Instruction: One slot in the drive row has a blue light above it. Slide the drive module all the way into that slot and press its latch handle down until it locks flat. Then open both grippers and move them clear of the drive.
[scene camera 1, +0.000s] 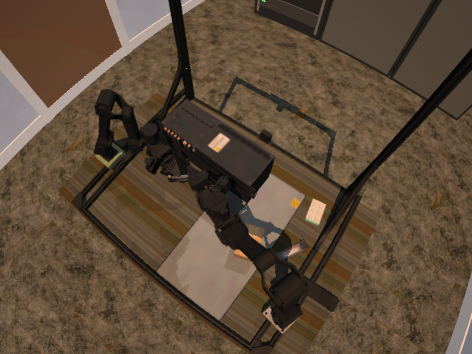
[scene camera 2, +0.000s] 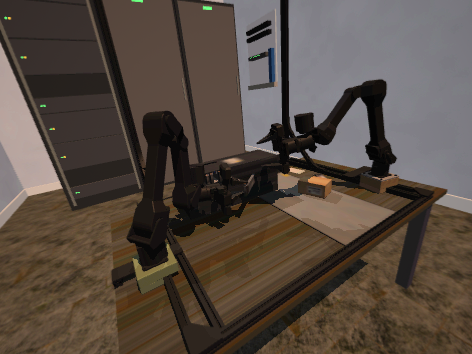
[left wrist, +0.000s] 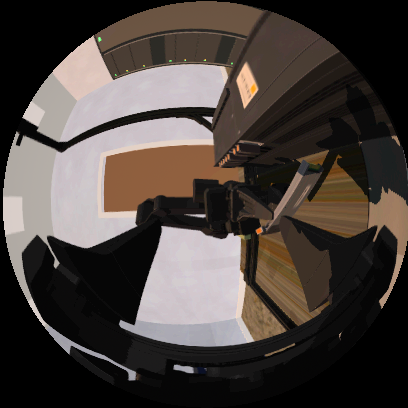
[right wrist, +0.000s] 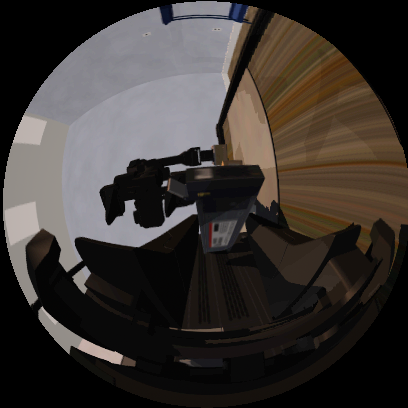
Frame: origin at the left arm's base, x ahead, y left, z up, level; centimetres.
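Seen in the pictures: left gripper, fingertip midpoint: (scene camera 1: 191, 173) (scene camera 2: 259, 155) (left wrist: 222, 223) (right wrist: 133, 218); right gripper, fingertip midpoint: (scene camera 1: 180, 178) (scene camera 2: 247, 186) (left wrist: 282, 213) (right wrist: 222, 219); left arm's base, link origin: (scene camera 1: 283, 313) (scene camera 2: 379, 174) (right wrist: 212, 154); right arm's base, link origin: (scene camera 1: 109, 153) (scene camera 2: 153, 259).
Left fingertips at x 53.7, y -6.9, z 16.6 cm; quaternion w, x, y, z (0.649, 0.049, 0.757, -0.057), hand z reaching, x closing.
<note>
Pixels of each thing's top centre, then the offset from my left fingertips to it. "*": a spot on its surface instead. Level surfaces: height alone.
- drive module, top centre: (right wrist: 186, 232) (left wrist: 273, 206) (scene camera 1: 185, 174) (scene camera 2: 249, 177) dx +4.7, dy +0.4, dz -7.6 cm
- dark chassis, top centre: (left wrist: 238, 91) (right wrist: 189, 329) (scene camera 1: 214, 137) (scene camera 2: 226, 161) dx +8.5, dy -16.5, dz -5.2 cm
- grey tab, surface spot: (right wrist: 178, 188) * dx +8.3, dy +5.1, dz -8.1 cm
- orange mark, surface spot: (left wrist: 259, 231) * dx +7.9, dy +5.2, dz -8.0 cm
- cardboard box, top centre: (scene camera 1: 249, 241) (scene camera 2: 314, 179) dx -27.1, dy -2.2, dz -16.6 cm
- grey mat, surface height: dz -22.6 cm
- silvery object, top centre: (scene camera 1: 291, 249) dx -39.6, dy -12.5, dz -21.8 cm
- white card, top centre: (scene camera 1: 315, 211) dx -36.1, dy -31.2, dz -22.6 cm
The drive module (scene camera 1: 179, 177) (left wrist: 292, 197) (right wrist: 225, 200) is outside the dark chassis (scene camera 1: 230, 155) (left wrist: 280, 85), in front of its drive row (scene camera 1: 176, 137) (left wrist: 240, 151), which shows orange-marked handles. My right gripper (scene camera 1: 171, 170) (right wrist: 222, 219) is shut on the module, with its fingers on both sides. A grey tab (right wrist: 178, 188) sticks out sideways at one end of the module in the right wrist view; an orange mark (left wrist: 259, 231) shows at an end in the left wrist view. My left gripper (scene camera 2: 269, 151) is open and empty, held above the table near the chassis front. The blue light is not visible.
A cardboard box (scene camera 1: 247, 247) (scene camera 2: 315, 186) stands on the grey mat (scene camera 1: 200, 280) (scene camera 2: 340, 215). A silvery object (scene camera 1: 295, 248) and a white card (scene camera 1: 316, 211) lie to its right in scene camera 1. Dark rails (scene camera 1: 165, 289) edge the table.
</note>
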